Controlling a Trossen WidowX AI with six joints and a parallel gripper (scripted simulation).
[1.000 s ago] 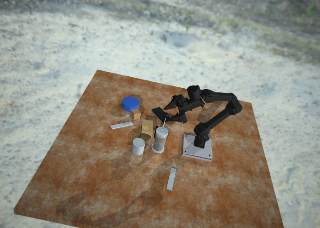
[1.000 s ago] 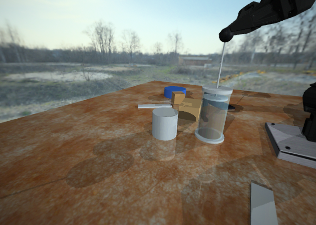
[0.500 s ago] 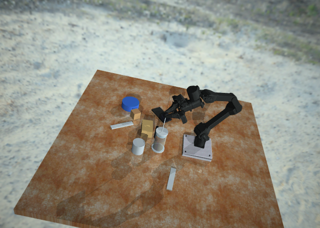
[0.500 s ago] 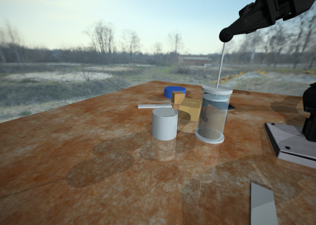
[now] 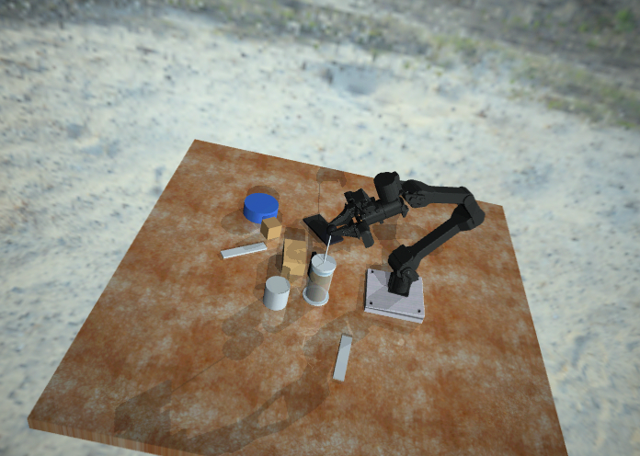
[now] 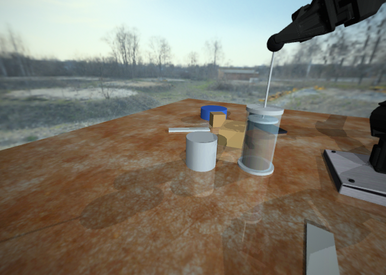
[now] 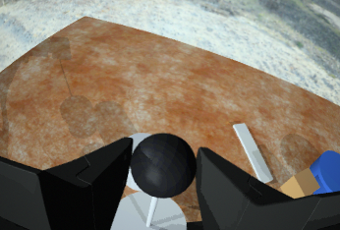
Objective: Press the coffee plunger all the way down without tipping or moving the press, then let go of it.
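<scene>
Right now my gripper tip is 14 cm above the coffee press and 2 cm to the left of it. Also, from my gripper tip: dark flat plate 32 cm to the right, 26 cm below, 5 cm ahead; then grey cylinder 23 cm below, 10 cm ahead, 7 cm to the left; then blue disc 31 cm to the right, 28 cm ahead, 24 cm below.
</scene>
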